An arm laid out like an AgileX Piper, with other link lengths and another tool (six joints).
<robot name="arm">
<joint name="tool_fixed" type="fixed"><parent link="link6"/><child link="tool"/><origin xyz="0.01 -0.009 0.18" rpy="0 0.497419 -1.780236"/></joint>
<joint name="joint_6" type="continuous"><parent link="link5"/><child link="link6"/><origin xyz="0.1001 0 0" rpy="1.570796 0 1.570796"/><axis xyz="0 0 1"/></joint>
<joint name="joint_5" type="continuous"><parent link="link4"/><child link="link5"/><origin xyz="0 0 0" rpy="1.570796 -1.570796 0"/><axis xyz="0 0 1"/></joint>
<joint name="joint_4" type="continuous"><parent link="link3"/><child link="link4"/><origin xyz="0.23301 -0.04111 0" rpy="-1.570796 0 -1.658"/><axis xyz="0 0 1"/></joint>
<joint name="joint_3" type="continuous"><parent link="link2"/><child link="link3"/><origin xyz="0.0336 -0.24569 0" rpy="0 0 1.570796"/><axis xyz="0 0 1"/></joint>
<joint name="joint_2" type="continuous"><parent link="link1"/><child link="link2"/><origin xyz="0 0 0" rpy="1.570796 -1.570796 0"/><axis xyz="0 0 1"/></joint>
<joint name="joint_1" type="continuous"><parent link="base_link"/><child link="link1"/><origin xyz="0 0 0.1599" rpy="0 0 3.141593"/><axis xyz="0 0 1"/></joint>
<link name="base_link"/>
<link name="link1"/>
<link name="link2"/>
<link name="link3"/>
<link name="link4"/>
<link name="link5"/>
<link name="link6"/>
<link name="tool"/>
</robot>
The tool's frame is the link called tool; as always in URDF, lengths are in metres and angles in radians. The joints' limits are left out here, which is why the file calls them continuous.
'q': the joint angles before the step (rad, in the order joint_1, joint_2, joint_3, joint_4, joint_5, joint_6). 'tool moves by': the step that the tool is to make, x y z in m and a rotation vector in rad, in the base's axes. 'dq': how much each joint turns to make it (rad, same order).
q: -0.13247, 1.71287, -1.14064, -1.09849, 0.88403, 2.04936
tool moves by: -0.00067, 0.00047, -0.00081, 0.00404, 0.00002, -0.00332
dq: -0.00001, 0.00000, 0.00000, 0.00509, 0.00120, -0.00002
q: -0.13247, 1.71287, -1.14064, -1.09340, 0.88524, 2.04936
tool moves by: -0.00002, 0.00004, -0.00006, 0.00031, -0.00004, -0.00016
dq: -0.00001, 0.00002, -0.00002, 0.00035, -0.00001, -0.00001
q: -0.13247, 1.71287, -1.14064, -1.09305, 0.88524, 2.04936
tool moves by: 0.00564, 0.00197, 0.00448, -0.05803, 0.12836, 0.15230
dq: 0.00000, -0.01116, 0.00001, 0.00053, -0.02948, -0.21239
